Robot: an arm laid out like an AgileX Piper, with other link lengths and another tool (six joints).
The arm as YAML. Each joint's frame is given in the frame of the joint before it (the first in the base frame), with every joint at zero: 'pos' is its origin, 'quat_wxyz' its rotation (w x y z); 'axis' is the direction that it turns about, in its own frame. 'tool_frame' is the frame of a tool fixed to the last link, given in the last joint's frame.
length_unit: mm
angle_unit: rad
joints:
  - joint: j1
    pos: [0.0, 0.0, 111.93]
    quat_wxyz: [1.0, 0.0, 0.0, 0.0]
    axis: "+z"
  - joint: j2
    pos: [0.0, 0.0, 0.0]
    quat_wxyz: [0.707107, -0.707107, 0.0, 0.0]
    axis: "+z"
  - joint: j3
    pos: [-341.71, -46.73, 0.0]
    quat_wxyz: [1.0, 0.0, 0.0, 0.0]
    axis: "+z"
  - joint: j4
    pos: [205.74, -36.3, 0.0]
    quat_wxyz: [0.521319, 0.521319, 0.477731, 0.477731]
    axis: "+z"
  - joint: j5
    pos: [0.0, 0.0, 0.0]
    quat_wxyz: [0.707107, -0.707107, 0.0, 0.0]
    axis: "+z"
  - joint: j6
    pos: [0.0, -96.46, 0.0]
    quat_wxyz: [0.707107, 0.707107, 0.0, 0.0]
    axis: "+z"
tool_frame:
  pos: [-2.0, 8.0, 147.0]
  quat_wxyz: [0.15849, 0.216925, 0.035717, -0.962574]
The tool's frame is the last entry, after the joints.
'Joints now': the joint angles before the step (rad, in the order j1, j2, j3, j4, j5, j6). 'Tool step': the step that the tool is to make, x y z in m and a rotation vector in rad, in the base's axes. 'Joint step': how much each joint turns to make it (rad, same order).
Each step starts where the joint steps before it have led.
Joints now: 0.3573 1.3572 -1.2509 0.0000 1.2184 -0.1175
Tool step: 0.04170 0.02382 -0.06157 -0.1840 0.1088 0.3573
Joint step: 0.0663 0.2642 -0.0431 -0.0571 -0.0569 -0.2910
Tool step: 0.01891 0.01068 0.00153 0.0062 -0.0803 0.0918
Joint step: 0.0146 0.0098 -0.0016 -0.0153 -0.0880 -0.0696
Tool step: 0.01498 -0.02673 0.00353 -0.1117 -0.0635 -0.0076
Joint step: 0.0000 0.0001 -0.0001 -0.1441 -0.0044 0.0454
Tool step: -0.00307 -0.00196 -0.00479 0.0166 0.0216 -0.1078
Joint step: 0.0000 0.0114 0.0001 -0.0006 0.0222 0.1085
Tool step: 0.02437 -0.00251 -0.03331 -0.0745 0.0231 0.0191
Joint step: 0.0000 0.1138 -0.0001 -0.0692 -0.0593 0.0173
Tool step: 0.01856 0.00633 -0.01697 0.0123 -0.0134 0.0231
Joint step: -0.0137 0.0551 0.0001 0.0000 -0.0797 -0.0169
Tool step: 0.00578 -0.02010 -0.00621 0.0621 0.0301 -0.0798
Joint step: -0.1023 0.0099 0.0000 0.0868 -0.0163 -0.0577
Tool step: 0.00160 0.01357 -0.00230 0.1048 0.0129 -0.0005
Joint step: -0.0373 0.0043 0.0000 0.1346 -0.0333 -0.0928
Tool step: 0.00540 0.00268 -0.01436 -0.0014 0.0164 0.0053
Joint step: 0.0000 0.0408 0.0000 0.0043 -0.0249 -0.0060
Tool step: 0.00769 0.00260 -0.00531 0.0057 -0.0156 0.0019
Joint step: -0.0001 0.0181 0.0000 0.0001 -0.0348 -0.0002
